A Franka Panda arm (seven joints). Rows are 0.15 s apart.
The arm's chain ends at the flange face. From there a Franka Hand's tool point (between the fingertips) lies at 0.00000 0.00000 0.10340 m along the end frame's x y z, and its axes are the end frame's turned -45 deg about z.
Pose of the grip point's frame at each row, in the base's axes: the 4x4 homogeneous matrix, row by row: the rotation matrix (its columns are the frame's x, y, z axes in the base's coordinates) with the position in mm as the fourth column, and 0 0 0 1 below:
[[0.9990 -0.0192 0.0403 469.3], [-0.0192 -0.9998 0.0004 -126.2], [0.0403 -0.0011 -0.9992 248.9], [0 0 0 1]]
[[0.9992 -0.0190 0.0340 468.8], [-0.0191 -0.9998 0.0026 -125.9], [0.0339 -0.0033 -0.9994 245.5], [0 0 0 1]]
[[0.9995 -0.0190 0.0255 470.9], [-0.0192 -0.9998 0.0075 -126.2], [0.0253 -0.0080 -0.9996 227.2], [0 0 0 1]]
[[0.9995 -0.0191 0.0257 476.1], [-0.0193 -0.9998 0.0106 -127.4], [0.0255 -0.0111 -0.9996 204.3], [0 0 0 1]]
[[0.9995 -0.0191 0.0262 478.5], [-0.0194 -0.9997 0.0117 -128.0], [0.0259 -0.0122 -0.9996 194.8], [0 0 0 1]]
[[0.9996 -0.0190 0.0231 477.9], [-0.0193 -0.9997 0.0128 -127.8], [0.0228 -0.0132 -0.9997 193.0], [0 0 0 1]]
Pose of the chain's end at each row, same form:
[[0.6928 -0.7200 0.0403 465.1], [-0.7205 -0.6934 0.0004 -126.2], [0.0277 -0.0293 -0.9992 352.2], [0 0 0 1]]
[[0.6931 -0.7200 0.0340 465.3], [-0.7205 -0.6935 0.0026 -126.2], [0.0216 -0.0263 -0.9994 348.8], [0 0 0 1]]
[[0.6933 -0.7202 0.0255 468.3], [-0.7205 -0.6934 0.0075 -127.0], [0.0122 -0.0235 -0.9996 330.6], [0 0 0 1]]
[[0.6932 -0.7203 0.0257 473.4], [-0.7206 -0.6933 0.0106 -128.5], [0.0102 -0.0259 -0.9996 307.7], [0 0 0 1]]
[[0.6932 -0.7203 0.0262 475.8], [-0.7206 -0.6932 0.0117 -129.2], [0.0097 -0.0269 -0.9996 298.2], [0 0 0 1]]
[[0.6934 -0.7203 0.0231 475.5], [-0.7205 -0.6932 0.0128 -129.1], [0.0068 -0.0255 -0.9997 296.4], [0 0 0 1]]

